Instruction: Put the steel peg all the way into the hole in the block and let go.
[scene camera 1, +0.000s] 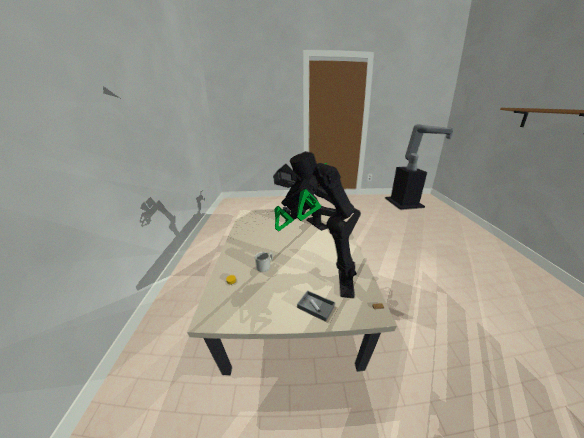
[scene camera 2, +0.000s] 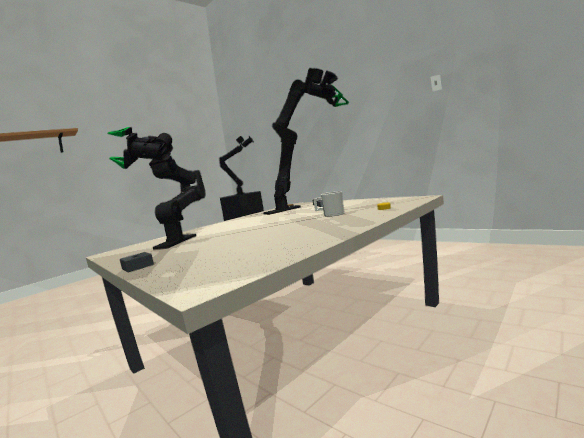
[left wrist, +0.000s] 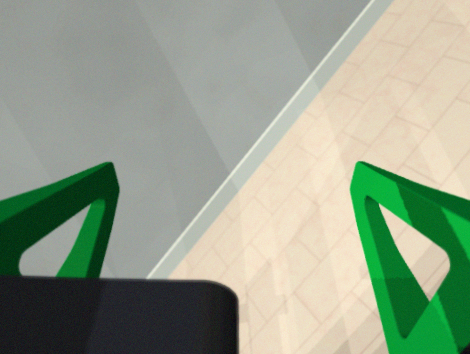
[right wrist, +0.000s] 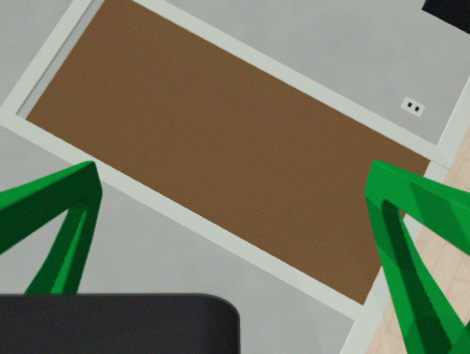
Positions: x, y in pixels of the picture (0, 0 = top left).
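My left gripper (scene camera 1: 287, 225) is open, and it holds nothing. It is the same with my right gripper (scene camera 2: 108, 145): open, nothing in its grasp.
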